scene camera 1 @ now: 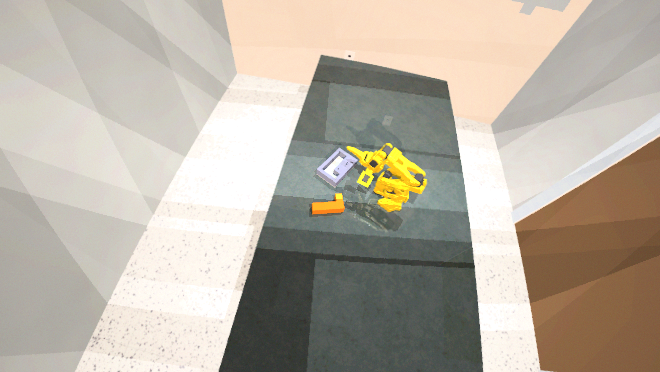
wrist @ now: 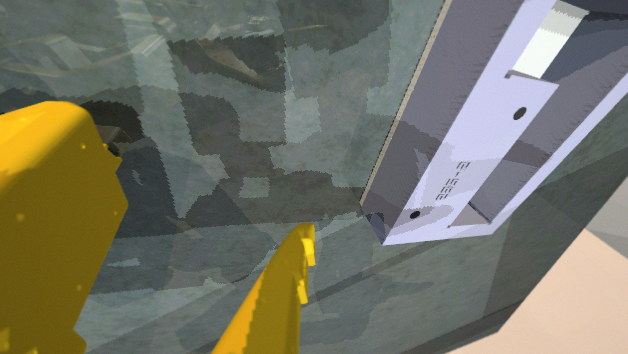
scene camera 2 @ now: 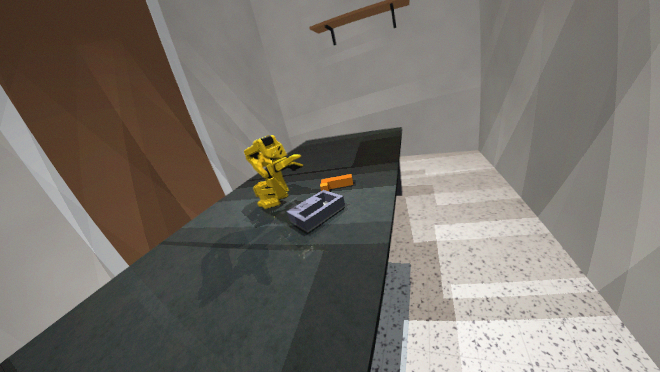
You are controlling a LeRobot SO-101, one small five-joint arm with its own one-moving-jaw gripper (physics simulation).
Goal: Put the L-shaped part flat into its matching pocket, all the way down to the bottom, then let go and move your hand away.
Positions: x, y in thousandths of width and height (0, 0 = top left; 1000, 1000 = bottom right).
I see a grey pocket block (scene camera 2: 466, 579).
The grey pocket block is seen too in scene camera 1 (scene camera 1: 514, 442) and in the wrist view (wrist: 791, 290).
